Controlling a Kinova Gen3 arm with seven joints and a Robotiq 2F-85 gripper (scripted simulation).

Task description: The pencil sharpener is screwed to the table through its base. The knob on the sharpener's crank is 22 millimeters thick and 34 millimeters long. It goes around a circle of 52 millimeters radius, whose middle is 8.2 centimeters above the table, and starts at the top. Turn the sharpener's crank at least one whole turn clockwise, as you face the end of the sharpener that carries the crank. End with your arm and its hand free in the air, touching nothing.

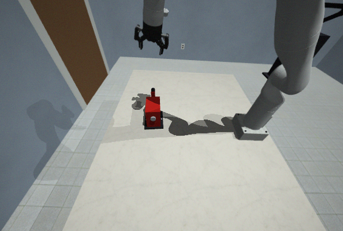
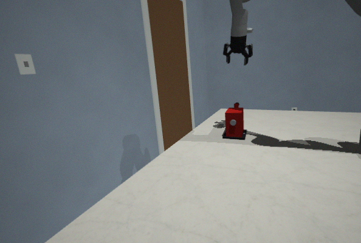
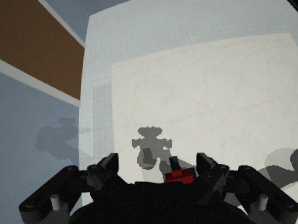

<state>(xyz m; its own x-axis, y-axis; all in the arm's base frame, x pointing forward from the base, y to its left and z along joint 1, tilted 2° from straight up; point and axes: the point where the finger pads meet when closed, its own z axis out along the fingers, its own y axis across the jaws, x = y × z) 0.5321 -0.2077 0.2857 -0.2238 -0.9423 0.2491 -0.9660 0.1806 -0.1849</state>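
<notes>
My gripper is now 22 cm above the crank knob and 2 cm to the right of it.
</notes>
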